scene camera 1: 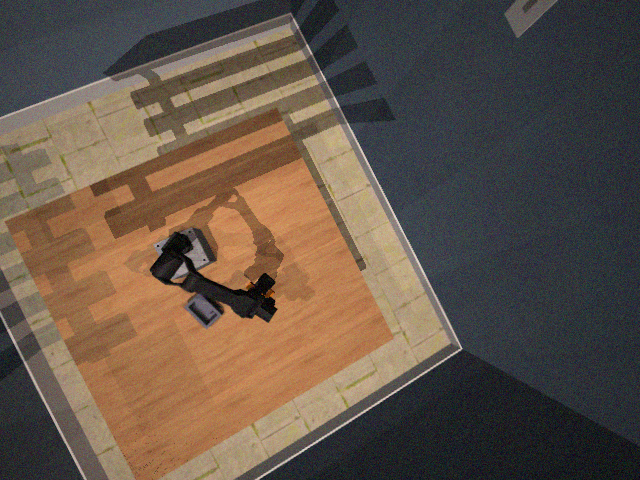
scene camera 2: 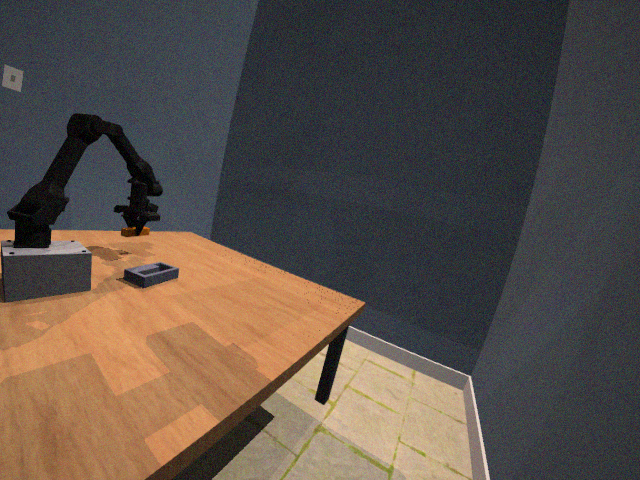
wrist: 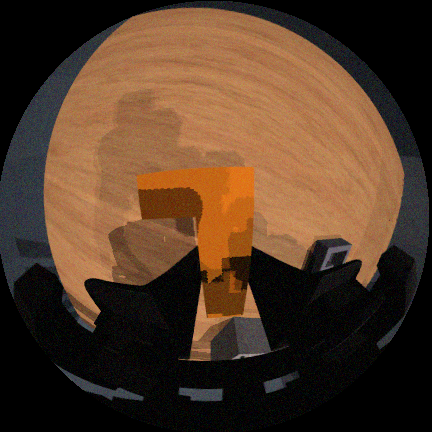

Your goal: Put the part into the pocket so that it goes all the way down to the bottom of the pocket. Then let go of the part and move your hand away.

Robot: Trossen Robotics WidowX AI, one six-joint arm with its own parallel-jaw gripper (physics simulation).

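Seen in the pictures: gripper, fingertip midpoint: (scene camera 2: 135, 233) (wrist: 221, 249); arm's base, origin of the base link: (scene camera 1: 182, 245) (scene camera 2: 31, 245).
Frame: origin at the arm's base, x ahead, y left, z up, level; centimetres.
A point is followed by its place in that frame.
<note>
The orange L-shaped part (scene camera 1: 269, 293) {x 33.6, y 24.1, z 1.3 cm} (scene camera 2: 127, 231) {x 27.2, y 16.2, z 0.6 cm} (wrist: 215, 185) {x 35.4, y 21.9, z 1.2 cm} is held above the table, its short leg pointing left in the wrist view. My gripper (scene camera 1: 262, 292) {x 31.1, y 19.6, z -1.1 cm} (scene camera 2: 138, 228) {x 31.1, y 19.6, z -1.1 cm} (wrist: 221, 249) {x 31.1, y 19.6, z -1.1 cm} is shut on its long leg, one finger on each side. The fingers and arm hide some of the part in the scene views. The grey-blue block with the pocket (scene camera 1: 195, 315) {x 29.3, y -10.0, z -6.9 cm} (scene camera 2: 155, 279) {x 27.7, y -11.6, z -8.6 cm} (wrist: 318, 253) {x 32.0, y -0.6, z -8.7 cm} rests on the table, apart from the part, its opening facing up. In the wrist view it shows small at the lower right, partly behind a finger.
The arm's grey base box (scene camera 1: 207, 245) {x 2.7, y 6.4, z -8.3 cm} (scene camera 2: 46, 276) {x 2.2, y -10.0, z -5.1 cm} (wrist: 245, 334) {x 10.8, y 4.4, z -5.4 cm} stands on the wooden table (scene camera 1: 268, 361) {x 63.4, y 9.1, z -10.4 cm} (scene camera 2: 248, 310) {x 43.0, y -39.7, z -10.5 cm} (wrist: 215, 60) {x 55.1, y 29.4, z -10.5 cm} close to the pocket block. The arm arches from it to the gripper. Shadows lie across the table.
</note>
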